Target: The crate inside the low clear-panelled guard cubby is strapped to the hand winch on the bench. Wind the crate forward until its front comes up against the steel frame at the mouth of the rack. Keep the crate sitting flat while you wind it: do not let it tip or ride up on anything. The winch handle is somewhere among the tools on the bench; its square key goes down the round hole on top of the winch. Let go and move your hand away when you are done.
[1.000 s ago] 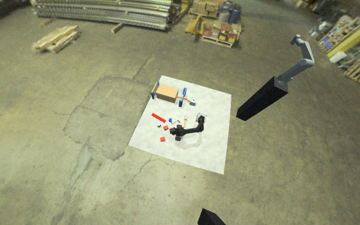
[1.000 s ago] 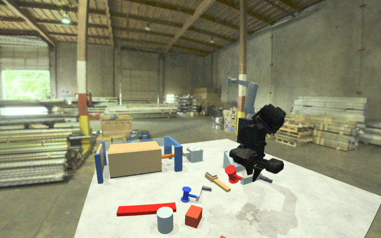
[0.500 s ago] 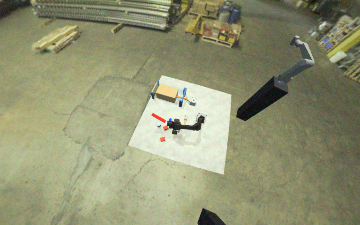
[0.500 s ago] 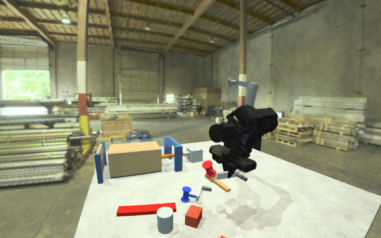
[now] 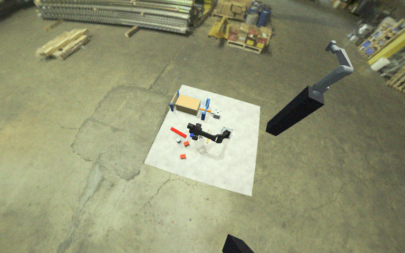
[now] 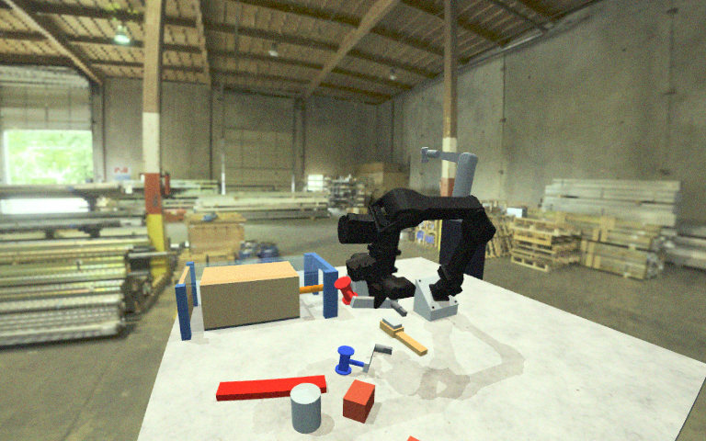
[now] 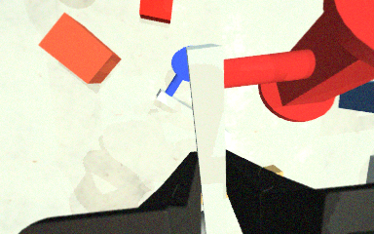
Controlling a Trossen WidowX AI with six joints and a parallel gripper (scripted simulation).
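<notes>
Right now the red knob is 5 cm ahead of my gripper tip, 3 cm to the right of it and 3 cm above it. The rest, counted from my gripper tip: blue-knobbed winch handle 1 cm ahead, 1 cm to the right, 14 cm below; then red-knobbed winch handle 1 cm ahead, 1 cm above; then blue knob 6 cm ahead, 14 cm below.
</notes>
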